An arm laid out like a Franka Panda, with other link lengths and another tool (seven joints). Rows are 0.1 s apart.
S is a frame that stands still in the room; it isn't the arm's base.
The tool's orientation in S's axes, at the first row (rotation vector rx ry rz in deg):
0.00 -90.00 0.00
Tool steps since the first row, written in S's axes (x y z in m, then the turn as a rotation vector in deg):
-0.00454 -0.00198 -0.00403 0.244 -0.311 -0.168
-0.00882 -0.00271 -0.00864 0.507 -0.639 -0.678
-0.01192 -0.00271 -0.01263 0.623 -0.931 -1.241
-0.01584 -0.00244 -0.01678 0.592 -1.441 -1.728
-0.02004 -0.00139 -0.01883 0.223 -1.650 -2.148
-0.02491 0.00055 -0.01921 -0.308 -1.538 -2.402
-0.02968 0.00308 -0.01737 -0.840 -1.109 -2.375
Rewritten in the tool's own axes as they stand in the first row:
-0.00403 -0.00198 0.00454 -0.168 -0.311 -0.244
-0.00864 -0.00271 0.00882 -0.678 -0.639 -0.507
-0.01263 -0.00271 0.01192 -1.241 -0.931 -0.623
-0.01678 -0.00244 0.01584 -1.728 -1.441 -0.592
-0.01883 -0.00139 0.02004 -2.148 -1.650 -0.223
-0.01921 0.00055 0.02491 -2.402 -1.538 0.308
-0.01737 0.00308 0.02968 -2.375 -1.109 0.840

